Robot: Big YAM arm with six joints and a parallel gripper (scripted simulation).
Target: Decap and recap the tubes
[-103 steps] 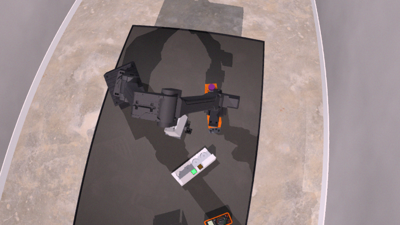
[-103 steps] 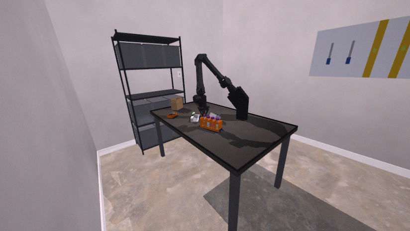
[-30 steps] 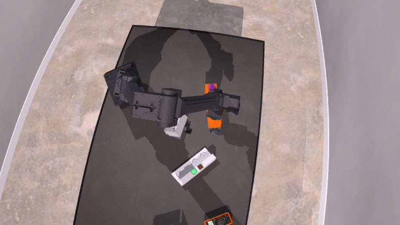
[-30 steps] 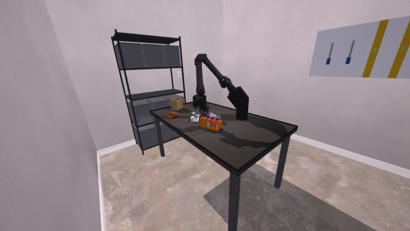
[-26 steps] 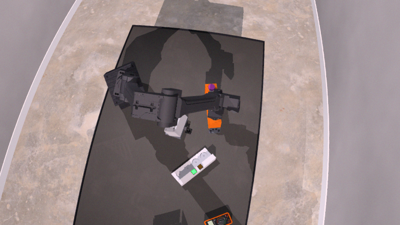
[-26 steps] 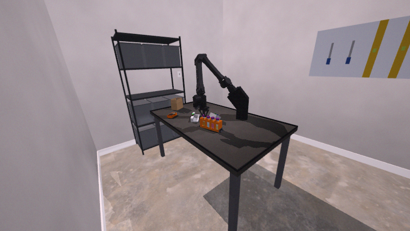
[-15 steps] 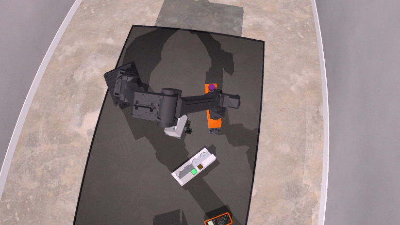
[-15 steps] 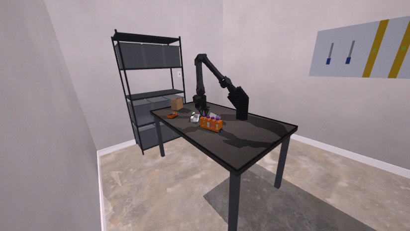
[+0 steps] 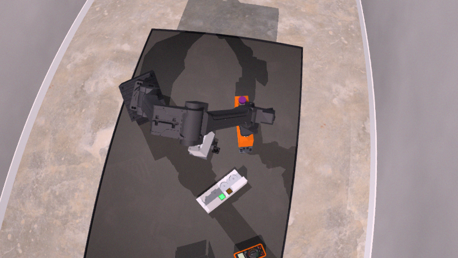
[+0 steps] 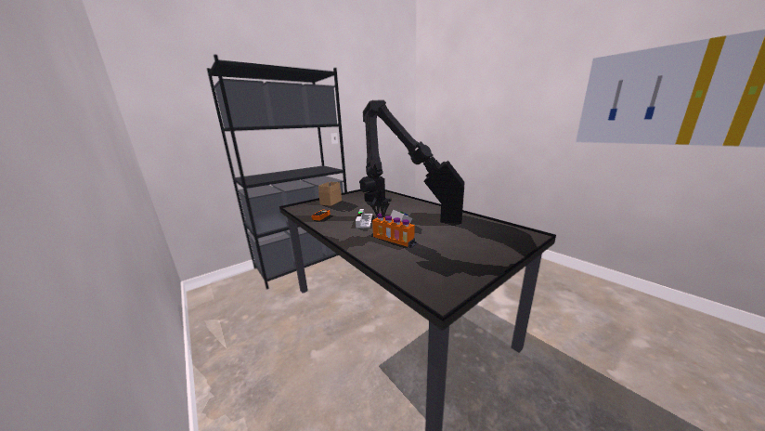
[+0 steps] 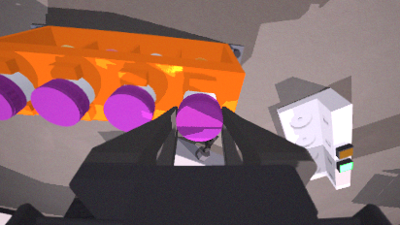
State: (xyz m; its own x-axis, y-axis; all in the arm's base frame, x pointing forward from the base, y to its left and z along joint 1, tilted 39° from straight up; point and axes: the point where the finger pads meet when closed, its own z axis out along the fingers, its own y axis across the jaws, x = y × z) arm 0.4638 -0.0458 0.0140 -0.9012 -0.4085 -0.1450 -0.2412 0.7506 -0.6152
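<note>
Now: the cap right at my hand. Round my hand: green key (220 mm behind, 50 mm to the right, 50 mm below); then blue key (210 mm behind, 50 mm below); then key housing (200 mm behind, 70 mm below, 30 mm to the right).
</note>
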